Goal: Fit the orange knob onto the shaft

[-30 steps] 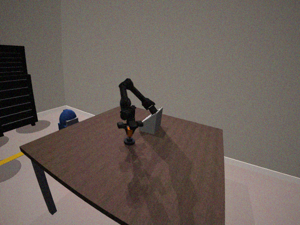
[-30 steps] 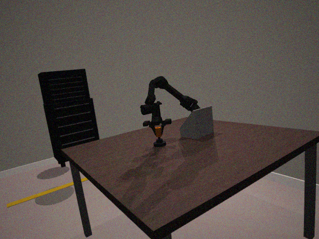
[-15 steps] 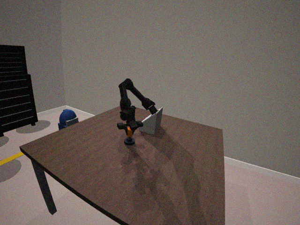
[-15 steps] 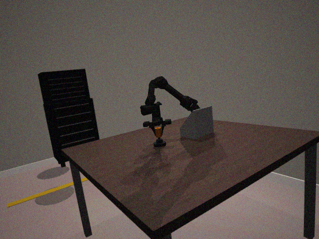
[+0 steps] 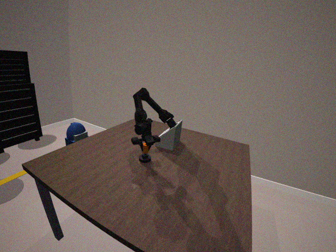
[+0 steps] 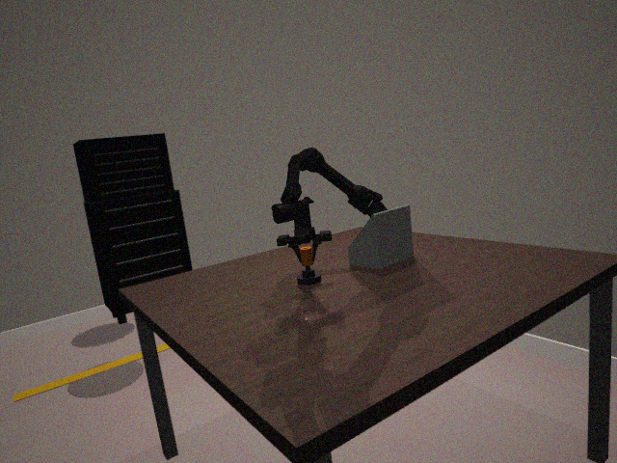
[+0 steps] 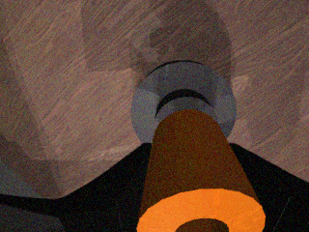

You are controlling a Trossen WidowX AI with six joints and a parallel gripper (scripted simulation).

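Right now the orange knob is 20 mm above my gripper tip. The rest, counted from my gripper tip: round dark pedestal 40 mm below.
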